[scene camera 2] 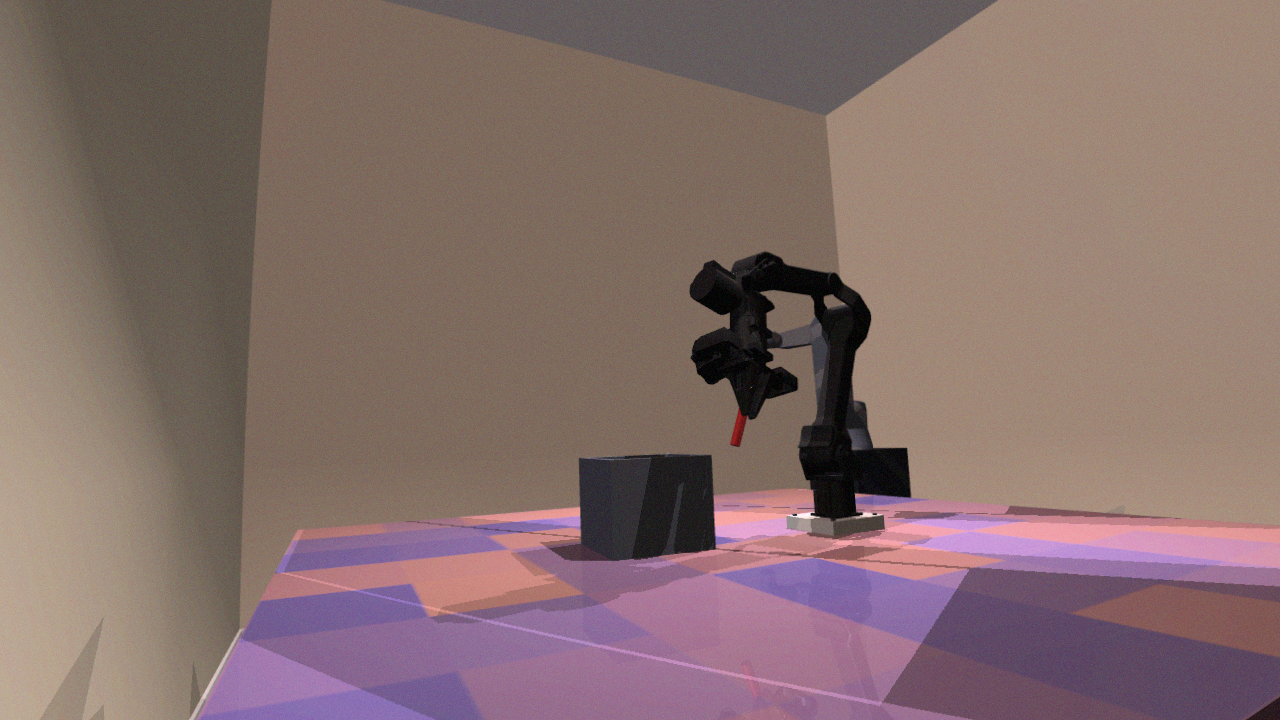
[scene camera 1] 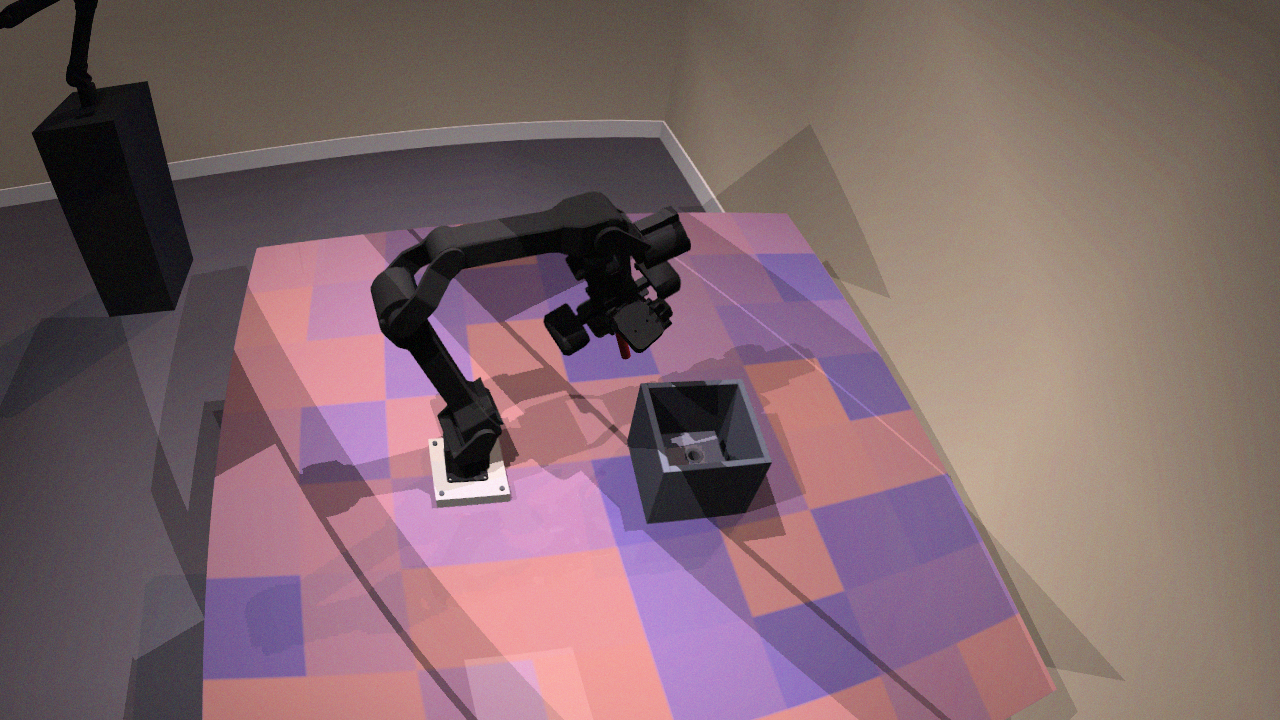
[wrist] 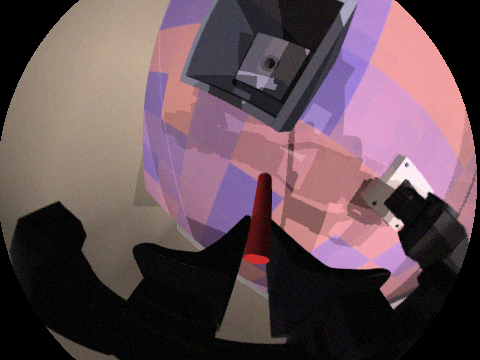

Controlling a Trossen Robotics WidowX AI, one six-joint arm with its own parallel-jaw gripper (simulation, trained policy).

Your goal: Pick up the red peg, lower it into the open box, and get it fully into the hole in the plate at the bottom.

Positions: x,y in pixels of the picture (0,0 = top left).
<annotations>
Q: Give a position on a dark grey box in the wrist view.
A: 222,42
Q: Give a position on a dark grey box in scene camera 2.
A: At 638,506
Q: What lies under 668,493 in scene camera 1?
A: A dark grey box.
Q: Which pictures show the plate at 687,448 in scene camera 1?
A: Scene camera 1 and the wrist view only.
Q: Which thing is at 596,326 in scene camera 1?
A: My gripper.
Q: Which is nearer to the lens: the red peg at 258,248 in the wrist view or the plate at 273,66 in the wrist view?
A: The red peg.
</annotations>
